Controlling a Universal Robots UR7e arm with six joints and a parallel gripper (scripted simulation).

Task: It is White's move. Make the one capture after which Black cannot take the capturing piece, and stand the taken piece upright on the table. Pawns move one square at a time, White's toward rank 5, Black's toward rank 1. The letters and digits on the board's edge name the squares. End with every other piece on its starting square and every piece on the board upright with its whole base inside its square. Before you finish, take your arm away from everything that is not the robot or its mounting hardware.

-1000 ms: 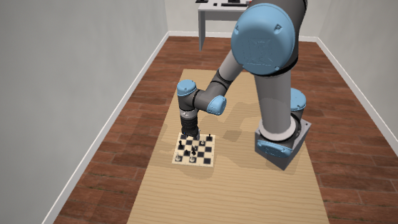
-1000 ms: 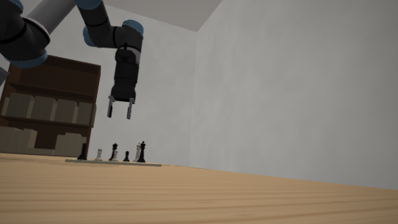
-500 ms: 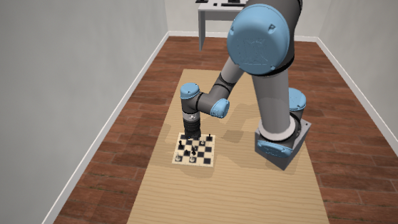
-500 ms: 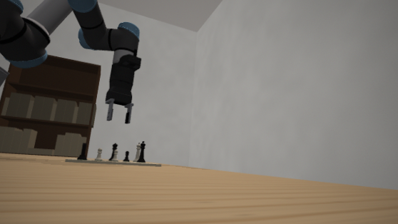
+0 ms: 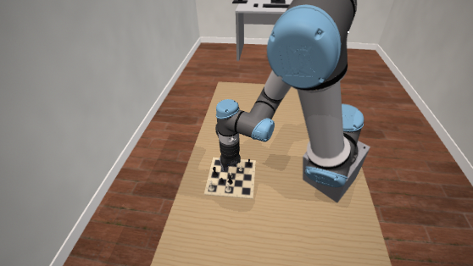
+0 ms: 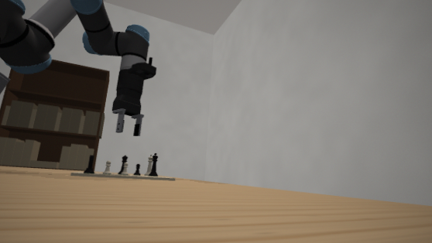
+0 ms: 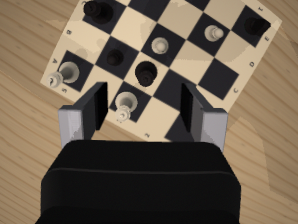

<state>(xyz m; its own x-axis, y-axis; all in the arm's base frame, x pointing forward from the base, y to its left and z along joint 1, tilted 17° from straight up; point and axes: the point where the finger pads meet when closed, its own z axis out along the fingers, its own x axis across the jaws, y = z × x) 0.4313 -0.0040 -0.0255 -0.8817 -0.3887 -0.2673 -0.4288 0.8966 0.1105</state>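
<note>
Now: the black pawn 4 cm ahead of my hand and 12 cm below it. The rest, counted from my hand: chessboard: 4 cm to the right, 13 cm below.
</note>
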